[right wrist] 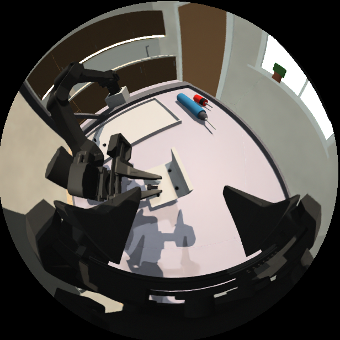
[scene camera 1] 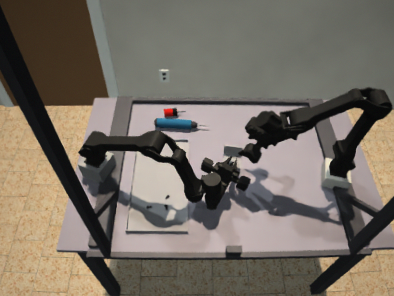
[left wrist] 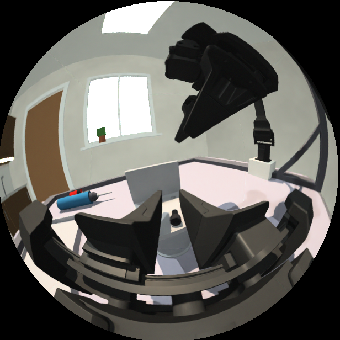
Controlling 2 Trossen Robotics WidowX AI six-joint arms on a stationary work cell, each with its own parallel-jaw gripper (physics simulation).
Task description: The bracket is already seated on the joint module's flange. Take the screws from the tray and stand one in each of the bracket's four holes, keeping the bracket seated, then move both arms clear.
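Frame: origin at the left arm's base, x right, y ahead, z up, level; millimetres.
Where they show: left gripper, fingertip midpoint: [scene camera 1: 234, 157]; right gripper, fingertip midpoint: [scene camera 1: 243, 145]; left arm's base, origin of the base link: [scene camera 1: 95, 159]; right arm's base, origin of the base link: [scene camera 1: 338, 170].
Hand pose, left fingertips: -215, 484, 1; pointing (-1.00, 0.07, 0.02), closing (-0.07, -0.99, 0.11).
Things, the pixels of their top centre, and the offset from my left fingertips, as dx, dy, dz. "*": a spot on its surface instead.
- pale tray, middle of its top: [scene camera 1: 159, 180] +166, -239, -69
- blue screwdriver, surface spot: [scene camera 1: 174, 123] * -110, -304, -49
- small red tool, middle of its top: [scene camera 1: 174, 109] -190, -340, -51
The grey L-shaped bracket [scene camera 1: 232, 152] sits mid-table; its upright plate shows in the left wrist view [left wrist: 153, 185] and the whole bracket in the right wrist view [right wrist: 173, 180]. My left gripper [scene camera 1: 231, 162] is low at the bracket's flat part, its fingers [left wrist: 170, 193] slightly apart with nothing between them. A black screw [left wrist: 175, 218] stands on the pale flange just beyond the fingertips. Three more screws [scene camera 1: 160, 204] lie on the pale tray [scene camera 1: 159, 188]. My right gripper [scene camera 1: 251, 152] hovers wide open and empty above the bracket's far side, as its own view [right wrist: 181, 188] shows.
A blue screwdriver [scene camera 1: 174, 123] and a small red tool [scene camera 1: 170, 111] lie at the back of the table. A raised rim runs around the work area. The arm bases stand at the left and right edges.
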